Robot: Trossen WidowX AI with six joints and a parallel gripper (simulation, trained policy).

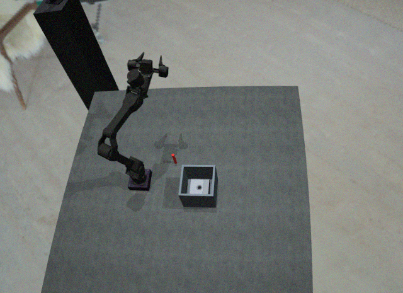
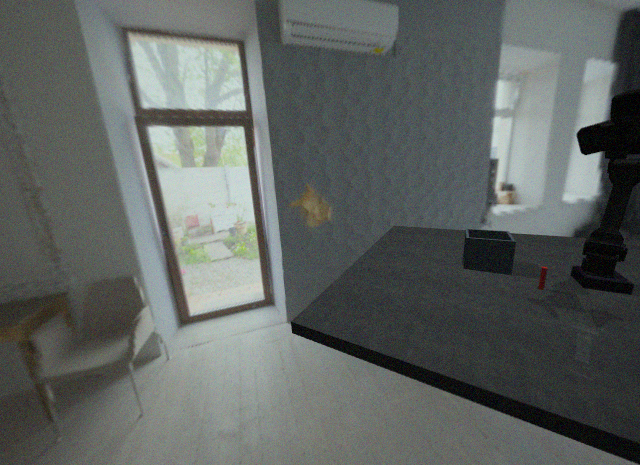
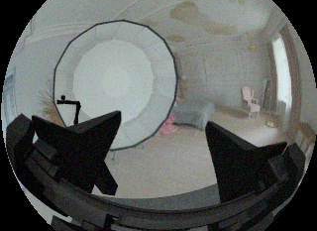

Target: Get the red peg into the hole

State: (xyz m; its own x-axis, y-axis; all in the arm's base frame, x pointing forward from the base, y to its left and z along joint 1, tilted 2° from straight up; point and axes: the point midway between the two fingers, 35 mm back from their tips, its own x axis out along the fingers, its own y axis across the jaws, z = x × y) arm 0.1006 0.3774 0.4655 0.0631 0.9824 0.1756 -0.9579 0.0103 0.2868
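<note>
Right now the red peg is 70 mm ahead of my gripper tip, 280 mm to the right of it and 470 mm below it.
</note>
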